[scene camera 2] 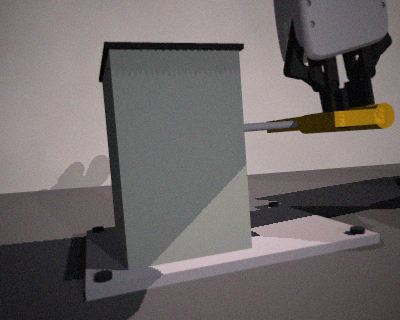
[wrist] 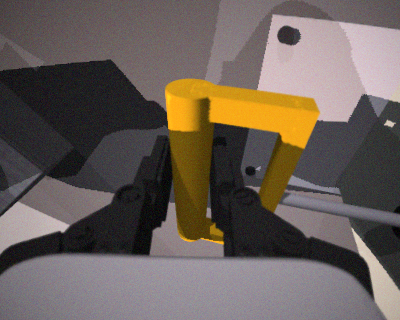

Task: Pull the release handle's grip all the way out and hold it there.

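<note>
The yellow grip (scene camera 2: 356, 119) (wrist: 191, 165) of the release handle is a D-shaped loop with a round bar on its outer side. A grey rod (scene camera 2: 262, 126) (wrist: 345, 208) runs from it to the side of the grey-green housing (scene camera 2: 180, 150), and a length of the rod shows outside the housing. My gripper (scene camera 2: 347, 105) (wrist: 191, 156) is shut on the grip's round bar, with one finger on each side of it and one finger inside the loop. In the scene view the fingers come down on the grip from above, and their tips are partly hidden.
The housing has a black lid (scene camera 2: 172, 46) and stands on a pale base plate (scene camera 2: 300, 242) (wrist: 315, 70) with black bolts at its corners. A pale wall is behind. Dark shadows lie on the floor around the plate.
</note>
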